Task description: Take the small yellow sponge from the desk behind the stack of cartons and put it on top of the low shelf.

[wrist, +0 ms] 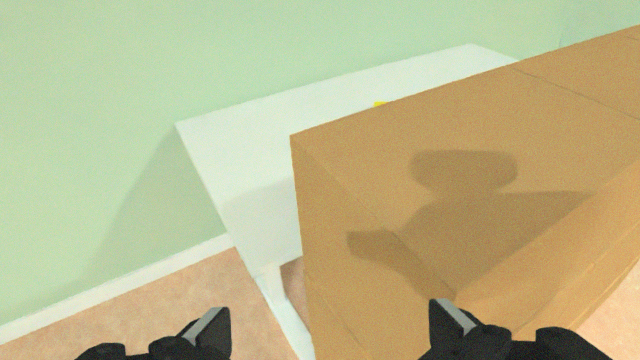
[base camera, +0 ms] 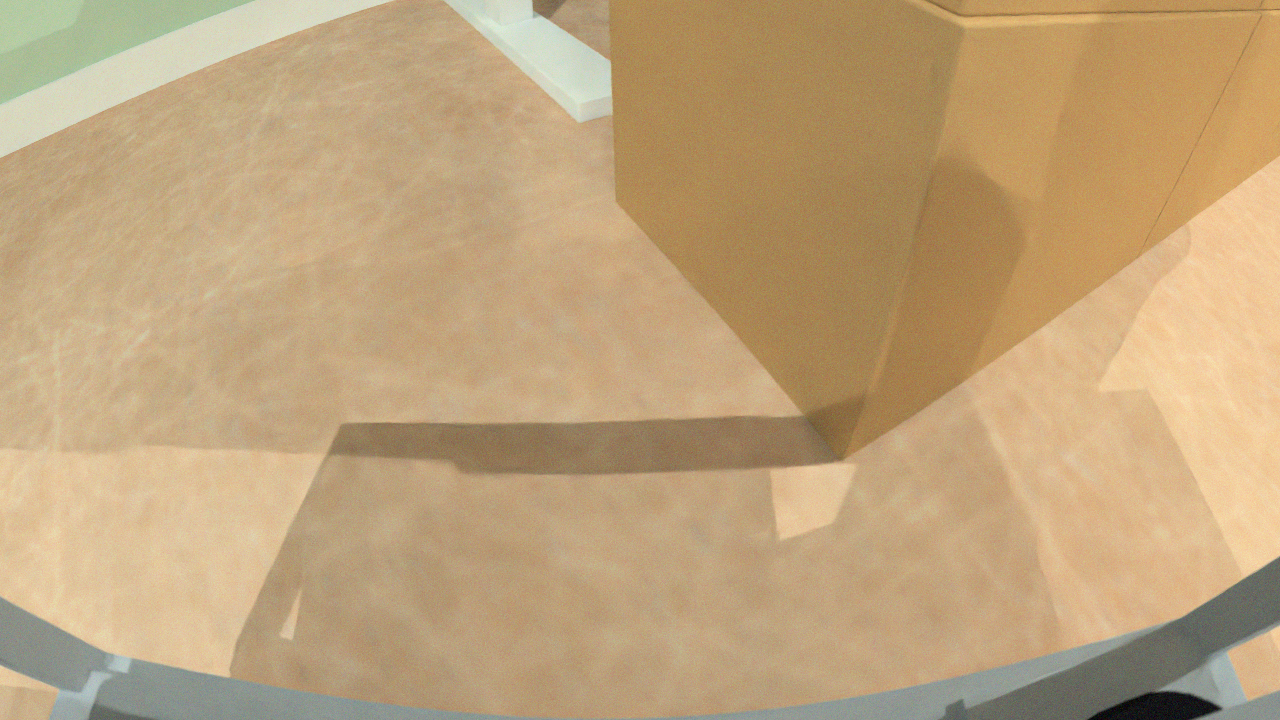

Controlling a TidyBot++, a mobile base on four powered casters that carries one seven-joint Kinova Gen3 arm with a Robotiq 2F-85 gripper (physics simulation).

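Places are measured from the arm's base along level axes (x left, y back, z up), in millimetres.
Pixels of known places: gripper, fingertip midpoint: (wrist: pixel 329 326).
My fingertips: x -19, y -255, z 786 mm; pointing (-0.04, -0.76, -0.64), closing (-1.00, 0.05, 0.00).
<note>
Behind a point stands the place of what it marks.
A small piece of the yellow sponge (wrist: pixel 381 104) shows in the wrist view on the white desk (wrist: pixel 250 120) @(x 182, y -1308, z 324 mm); the cartons' top edge hides the rest. The stack of brown cartons (base camera: pixel 769 179) @(x -74, y -410, z -261 mm) (wrist: pixel 350 165) @(x -62, y -508, z 684 mm) stands in front of the desk, covering its right part. My gripper (wrist: pixel 329 326) @(x -20, y -255, z 786 mm) is open, its two fingertips wide apart at the bottom of the wrist view, with nothing between them. It is above and in front of the cartons, apart from the sponge. The low shelf does not show in either view.
The desk's white foot (base camera: pixel 559 71) (wrist: pixel 290 320) stands on the floor left of the cartons. The green wall (wrist: pixel 100 100) @(x 658, y -1266, z 470 mm) with its white baseboard (wrist: pixel 115 280) @(x 876, y -1145, z -307 mm) runs behind the desk. In the base view, the nearest carton corner stands a little ahead of the grey base frame (base camera: pixel 358 702).
</note>
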